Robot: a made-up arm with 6 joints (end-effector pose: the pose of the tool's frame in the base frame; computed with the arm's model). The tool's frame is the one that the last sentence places. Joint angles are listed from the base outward.
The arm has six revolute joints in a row. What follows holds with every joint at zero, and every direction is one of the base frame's. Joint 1 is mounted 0.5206 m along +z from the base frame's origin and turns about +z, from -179.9 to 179.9 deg. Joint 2 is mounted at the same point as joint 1 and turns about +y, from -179.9 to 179.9 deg. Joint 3 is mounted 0.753 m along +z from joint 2 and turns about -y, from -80 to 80 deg. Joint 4 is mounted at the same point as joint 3 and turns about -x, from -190 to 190 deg. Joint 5 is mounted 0.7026 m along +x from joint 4 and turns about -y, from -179.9 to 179.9 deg. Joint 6 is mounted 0.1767 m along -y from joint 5 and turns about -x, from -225 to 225 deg. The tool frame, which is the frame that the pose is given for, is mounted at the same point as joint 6; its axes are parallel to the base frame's.
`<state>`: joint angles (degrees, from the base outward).
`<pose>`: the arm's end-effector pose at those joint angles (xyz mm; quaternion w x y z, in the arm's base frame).
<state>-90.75 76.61 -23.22 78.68 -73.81 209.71</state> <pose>-44.9 -782.8 -26.9 0.0781 -0.1570 -0.3192 0.9313</pose>
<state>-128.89 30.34 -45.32 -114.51 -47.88 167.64</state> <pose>-193.2 -356.3 449.9 0.7699 0.1556 0.2589 -0.5622</pose>
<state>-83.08 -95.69 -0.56 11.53 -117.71 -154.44</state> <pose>-274.0 820.3 1142.6 0.0007 0.6832 -0.6732 -0.2829</pose>
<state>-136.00 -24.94 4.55 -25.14 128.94 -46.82</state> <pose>-349.2 -114.9 1483.9 0.2538 -0.8014 -0.5413 -0.0180</pose>
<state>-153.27 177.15 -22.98 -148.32 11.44 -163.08</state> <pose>594.9 131.2 97.5 0.3353 0.8655 0.1450 0.3426</pose>
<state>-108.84 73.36 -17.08 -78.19 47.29 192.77</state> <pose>-209.6 -502.3 35.0 0.3686 0.0176 0.9255 0.0846</pose>
